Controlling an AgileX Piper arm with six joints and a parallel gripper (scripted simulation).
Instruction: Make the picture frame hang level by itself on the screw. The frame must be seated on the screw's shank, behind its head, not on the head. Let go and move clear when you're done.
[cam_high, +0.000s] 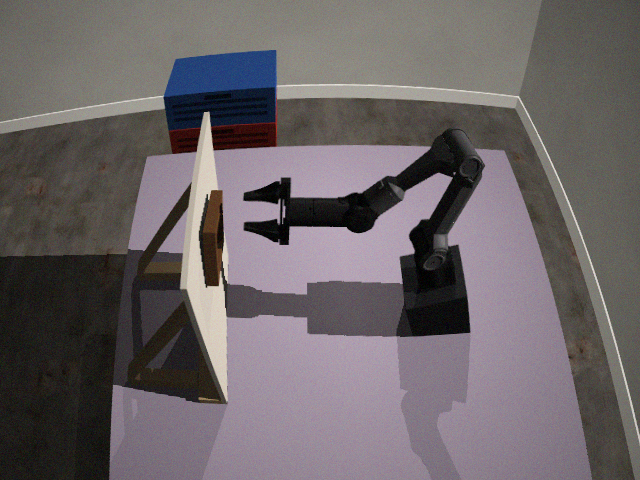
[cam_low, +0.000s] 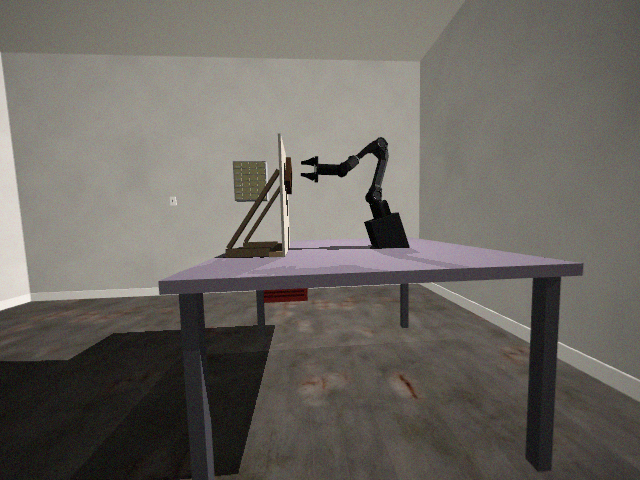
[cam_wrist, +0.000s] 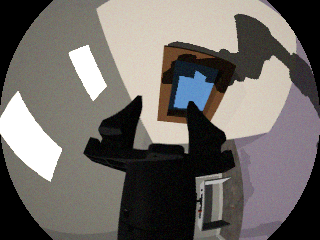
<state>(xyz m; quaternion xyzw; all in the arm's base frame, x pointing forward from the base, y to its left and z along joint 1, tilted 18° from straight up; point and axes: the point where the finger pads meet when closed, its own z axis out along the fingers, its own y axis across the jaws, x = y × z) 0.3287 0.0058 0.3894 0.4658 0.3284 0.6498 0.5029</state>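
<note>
Right now the brown picture frame is 8 cm ahead of my hand, 2 cm to the left of it and 4 cm below it. Round my hand: cream board: 10 cm ahead, 1 cm to the left, 17 cm below.
</note>
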